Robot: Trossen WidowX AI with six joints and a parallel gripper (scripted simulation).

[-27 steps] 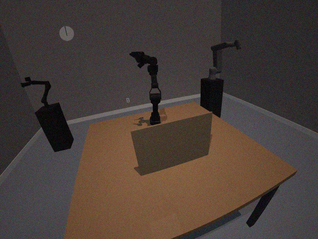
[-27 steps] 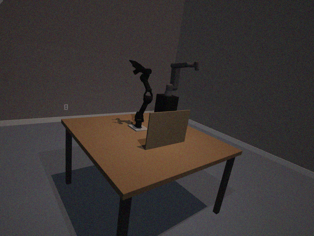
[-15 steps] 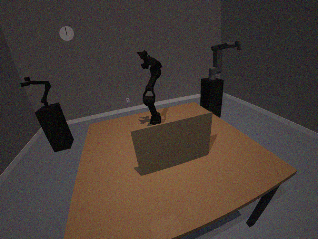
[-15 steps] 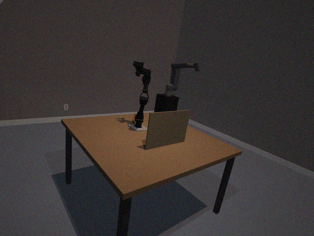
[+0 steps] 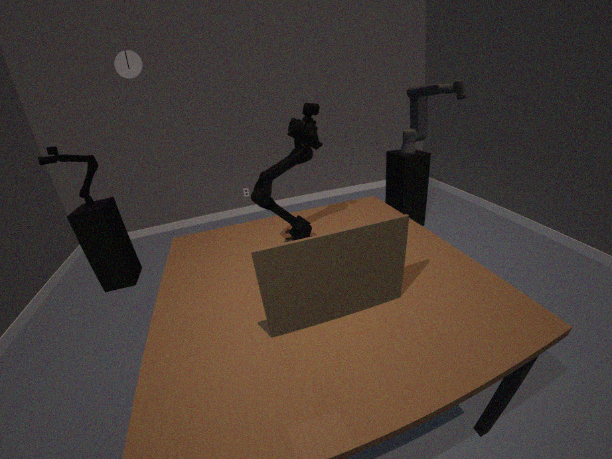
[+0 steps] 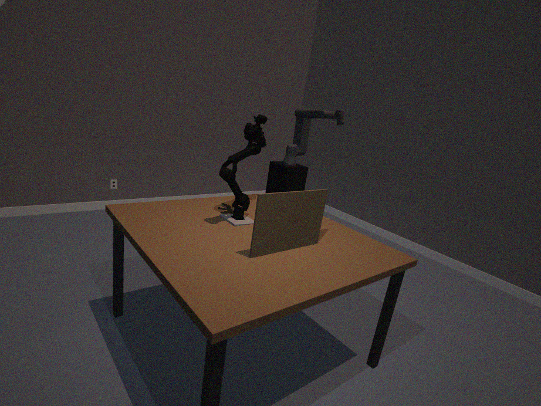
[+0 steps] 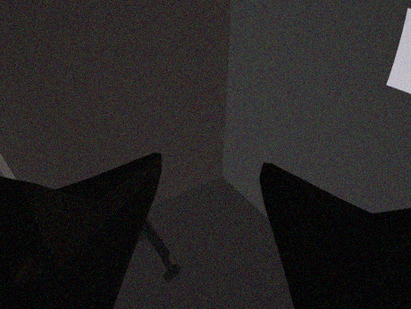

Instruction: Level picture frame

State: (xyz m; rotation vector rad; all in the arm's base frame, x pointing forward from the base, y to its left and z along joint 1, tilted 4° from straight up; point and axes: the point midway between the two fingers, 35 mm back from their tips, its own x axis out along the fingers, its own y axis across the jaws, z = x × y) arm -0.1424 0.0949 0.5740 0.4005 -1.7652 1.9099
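My gripper tip is now 60 cm short of the picture frame, 13 cm to the left of it and 42 cm above it. The rest, counted from my gripper tip: wall panel 61 cm ahead, 14 cm to the right, 44 cm below.
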